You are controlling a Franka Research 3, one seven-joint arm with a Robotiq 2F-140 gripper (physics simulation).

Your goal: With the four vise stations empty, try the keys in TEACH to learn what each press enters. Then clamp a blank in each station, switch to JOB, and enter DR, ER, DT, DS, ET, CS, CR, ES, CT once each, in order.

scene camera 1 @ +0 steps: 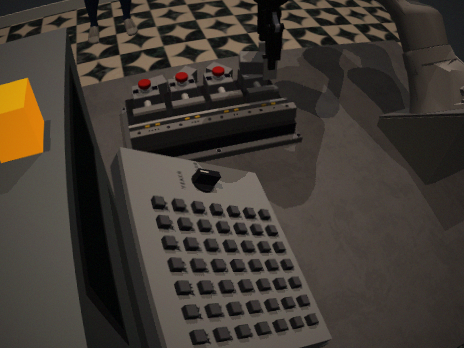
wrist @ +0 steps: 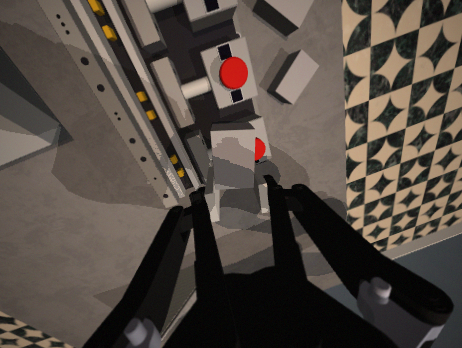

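Observation:
My gripper (scene camera 1: 270, 70) (wrist: 233, 173) is shut on a grey rectangular blank (scene camera 1: 251, 62) (wrist: 234, 156) and holds it over the end station of the vise fixture (scene camera 1: 210, 122) (wrist: 117, 92). The blank partly covers that station's red button (wrist: 259, 149). Whether it touches the station is unclear. The other stations' red buttons (scene camera 1: 144, 84) (scene camera 1: 181, 77) (scene camera 1: 218, 71) show in the scene view; I make out no blank clamped there. The keypad panel (scene camera 1: 145, 170) has rows of dark keys and a black mode knob (scene camera 1: 206, 179); its setting is not readable.
Loose grey blocks (wrist: 295, 77) (wrist: 285, 12) lie behind the fixture, on the side away from the yellow-marked rail. A large grey cabinet (scene camera 1: 35, 225) with an orange block (scene camera 1: 20, 120) on it stands left of the keypad. The robot's base is at the right.

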